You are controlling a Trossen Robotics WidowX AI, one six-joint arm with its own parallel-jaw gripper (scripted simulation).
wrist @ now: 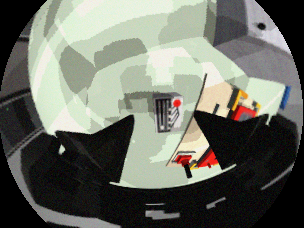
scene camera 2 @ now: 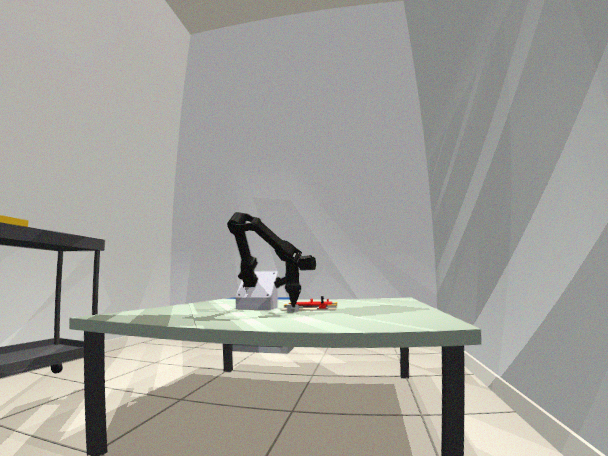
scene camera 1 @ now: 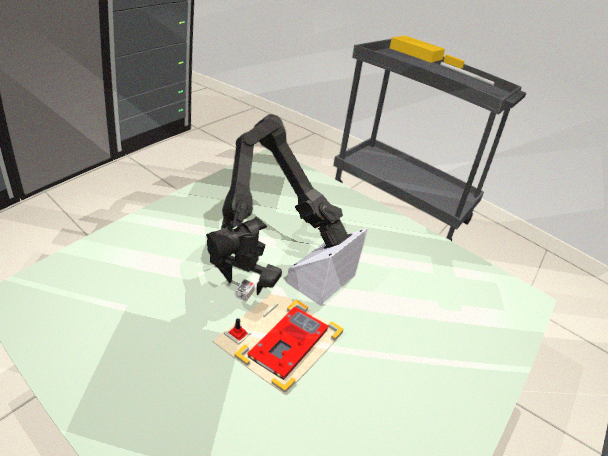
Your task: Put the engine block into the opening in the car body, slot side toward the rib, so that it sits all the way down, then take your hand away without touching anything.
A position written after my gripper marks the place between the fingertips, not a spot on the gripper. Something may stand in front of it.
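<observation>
My gripper [scene camera 1: 244,288], which I also find in the wrist view [wrist: 165,115], is open and holds nothing. There is an engine block too [wrist: 167,107].
</observation>
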